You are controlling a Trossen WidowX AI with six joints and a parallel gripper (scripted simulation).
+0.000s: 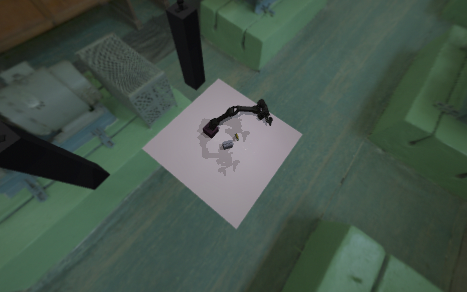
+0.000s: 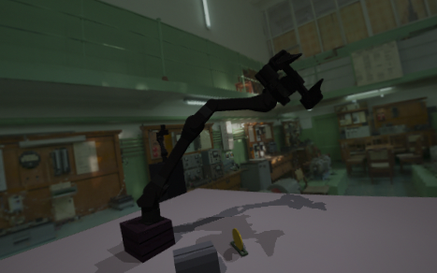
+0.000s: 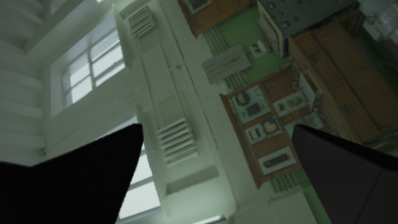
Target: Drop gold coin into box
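Now: the gold coin 260 mm behind my gripper tip, 70 mm to the right of it and 450 mm below it.
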